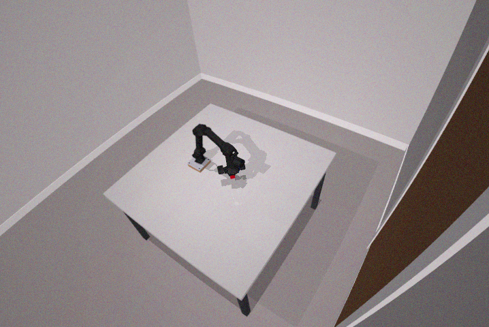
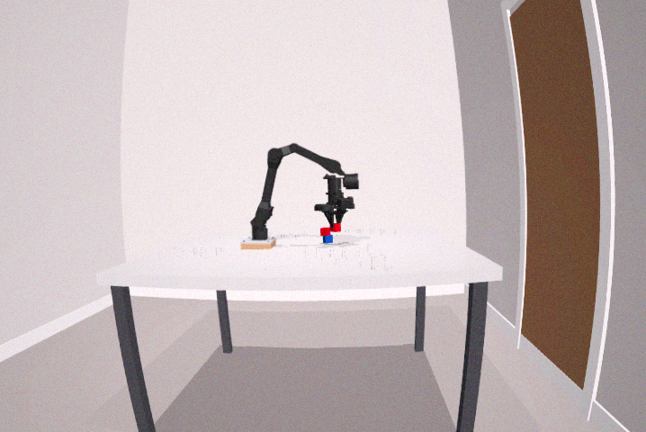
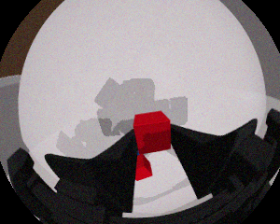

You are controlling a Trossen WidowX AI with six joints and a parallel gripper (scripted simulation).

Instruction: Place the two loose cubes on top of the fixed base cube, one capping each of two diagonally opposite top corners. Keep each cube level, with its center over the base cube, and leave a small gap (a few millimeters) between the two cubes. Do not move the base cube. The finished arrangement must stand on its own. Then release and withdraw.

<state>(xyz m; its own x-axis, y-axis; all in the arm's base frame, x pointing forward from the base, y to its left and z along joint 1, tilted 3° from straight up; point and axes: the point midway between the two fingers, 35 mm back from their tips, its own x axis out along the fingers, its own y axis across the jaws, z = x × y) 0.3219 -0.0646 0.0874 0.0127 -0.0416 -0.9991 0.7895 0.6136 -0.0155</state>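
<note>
My gripper tip is now 11 cm to the right of the blue cube, 6 cm above it and 2 cm past it.
</note>
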